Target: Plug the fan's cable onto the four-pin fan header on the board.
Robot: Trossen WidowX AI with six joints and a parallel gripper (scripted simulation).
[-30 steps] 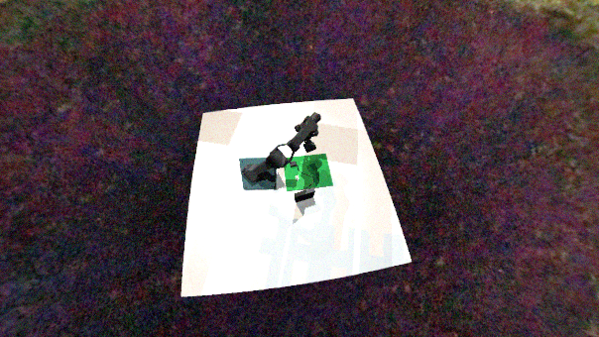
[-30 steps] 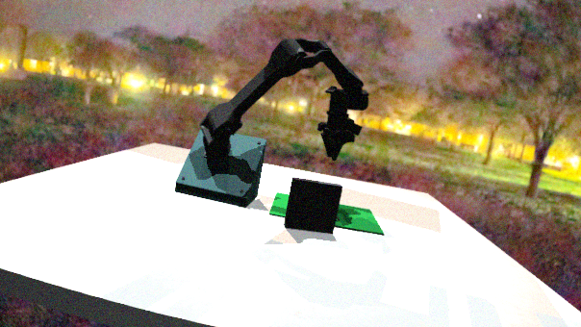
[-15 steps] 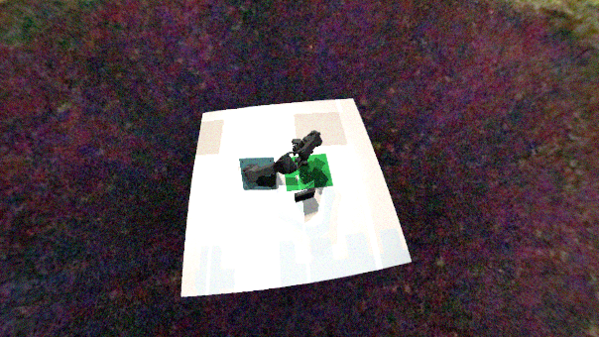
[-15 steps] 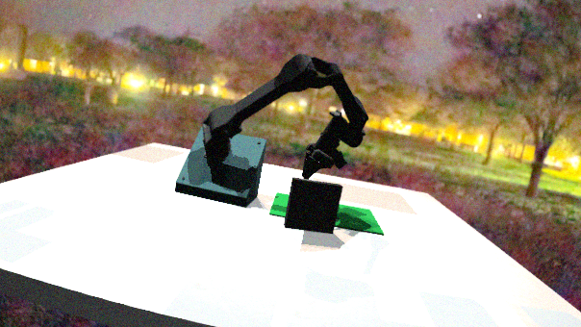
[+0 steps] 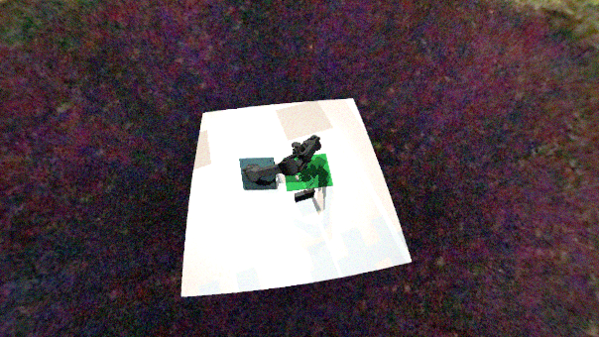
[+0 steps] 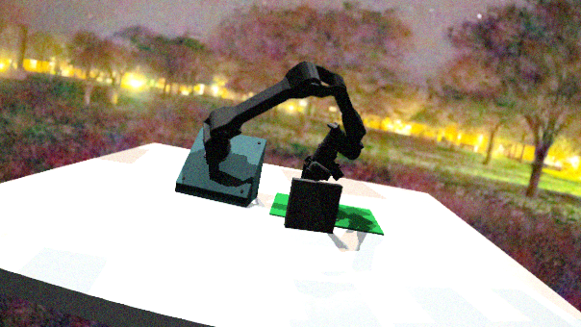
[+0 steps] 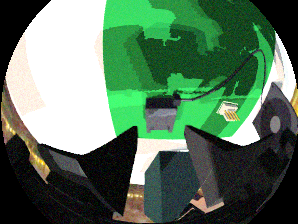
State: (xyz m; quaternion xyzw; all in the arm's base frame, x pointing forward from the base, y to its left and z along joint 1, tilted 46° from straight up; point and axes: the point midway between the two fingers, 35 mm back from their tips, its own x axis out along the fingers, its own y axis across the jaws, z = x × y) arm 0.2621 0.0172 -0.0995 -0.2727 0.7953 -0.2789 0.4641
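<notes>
Now: gripper tip 10 mm past the dark plug and 30 mm above it. Also, from my gripper tip: black fan: 50 mm ahead, 230 mm to the right, 20 mm above; then green board: 80 mm ahead, 60 mm to the right, 50 mm below.
</notes>
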